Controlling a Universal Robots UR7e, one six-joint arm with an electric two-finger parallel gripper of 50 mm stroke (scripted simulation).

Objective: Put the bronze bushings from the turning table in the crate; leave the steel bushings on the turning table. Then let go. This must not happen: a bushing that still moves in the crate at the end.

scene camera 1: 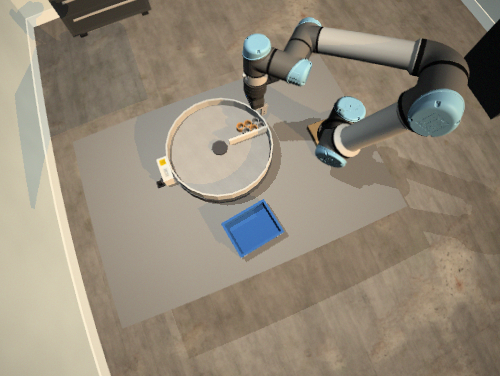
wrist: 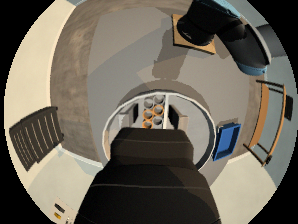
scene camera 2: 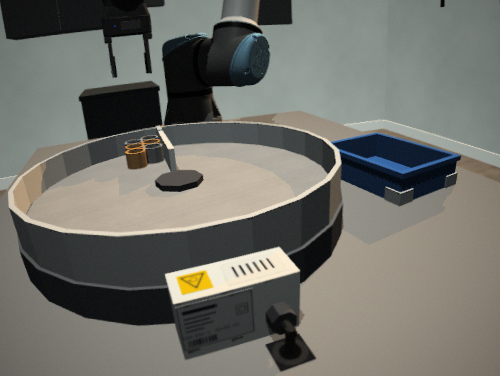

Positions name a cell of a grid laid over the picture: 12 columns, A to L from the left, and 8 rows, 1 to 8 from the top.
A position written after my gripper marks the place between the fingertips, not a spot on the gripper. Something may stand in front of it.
Note:
In view: my gripper (scene camera 2: D2), a blue crate (scene camera 2: J4) and a round turning table (scene camera 2: F4).
My gripper shows as well in the wrist view (wrist: G4). The blue crate also shows in scene camera 1 (scene camera 1: G5) and in the wrist view (wrist: J5). The round turning table is seen too in scene camera 1 (scene camera 1: E4) and in the wrist view (wrist: H5).

